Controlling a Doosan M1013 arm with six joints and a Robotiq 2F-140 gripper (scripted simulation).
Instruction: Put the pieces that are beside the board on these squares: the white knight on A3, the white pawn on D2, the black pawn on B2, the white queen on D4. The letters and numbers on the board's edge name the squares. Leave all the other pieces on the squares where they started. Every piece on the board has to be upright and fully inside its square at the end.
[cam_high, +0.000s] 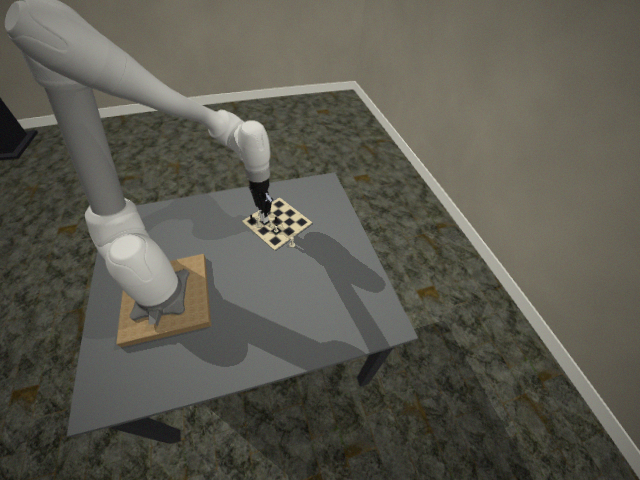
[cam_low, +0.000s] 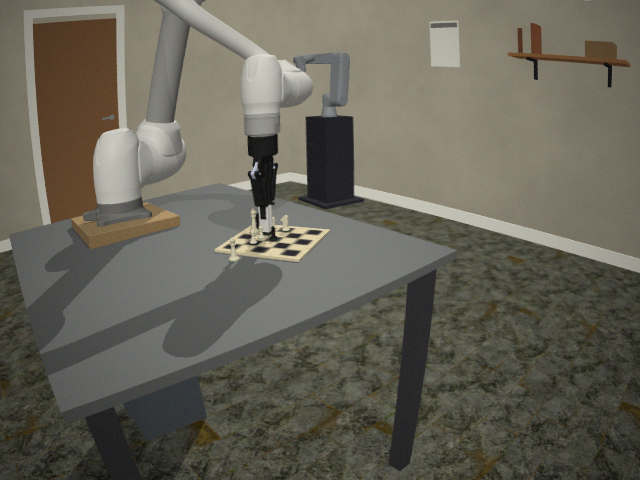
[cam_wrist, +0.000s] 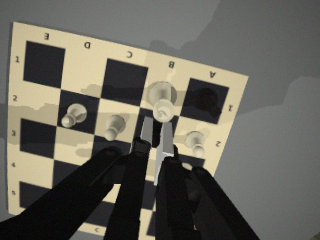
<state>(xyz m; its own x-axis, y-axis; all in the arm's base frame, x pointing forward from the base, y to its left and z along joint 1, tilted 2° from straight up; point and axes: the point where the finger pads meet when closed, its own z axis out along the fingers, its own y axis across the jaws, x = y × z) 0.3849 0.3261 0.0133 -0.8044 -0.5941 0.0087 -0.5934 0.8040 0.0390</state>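
Now: hand 3 cm past the white chess piece, 2 cm to the left of it and 1 cm above it. The rest, counted from my hand: chessboard: 5 cm ahead, 4 cm below, 1 cm to the right.
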